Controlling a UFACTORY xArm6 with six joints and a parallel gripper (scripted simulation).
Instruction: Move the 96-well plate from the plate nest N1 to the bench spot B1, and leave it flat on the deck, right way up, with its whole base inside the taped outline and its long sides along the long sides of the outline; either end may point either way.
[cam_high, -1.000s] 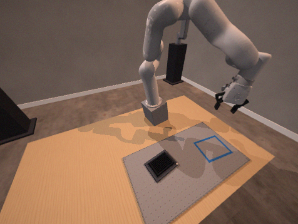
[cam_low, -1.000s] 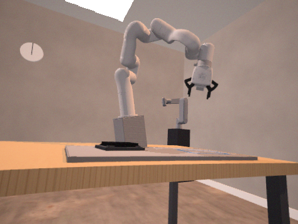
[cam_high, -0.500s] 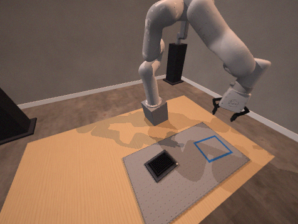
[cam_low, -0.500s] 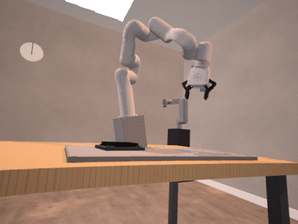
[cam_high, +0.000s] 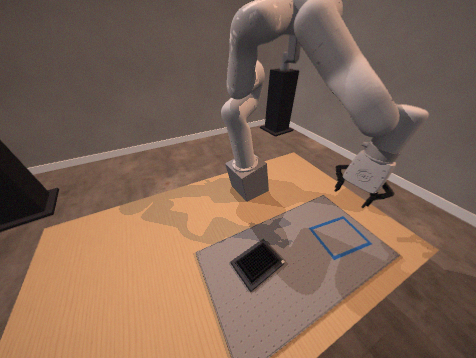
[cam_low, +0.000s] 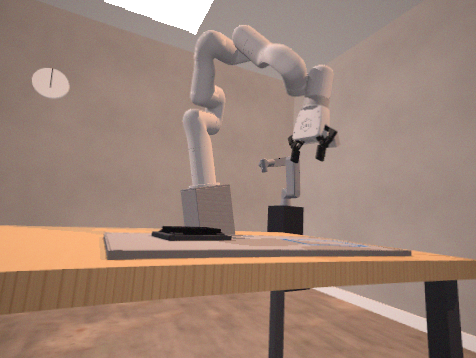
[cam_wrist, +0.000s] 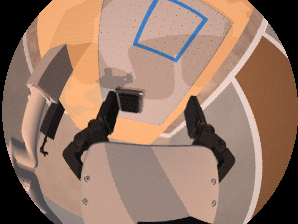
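My gripper is now 32 cm to the left of the black 96-well plate, 22 cm above it and 7 cm past it. The rest, counted from my hand: dark plate nest N1: 32 cm to the right, 24 cm below, 7 cm behind.
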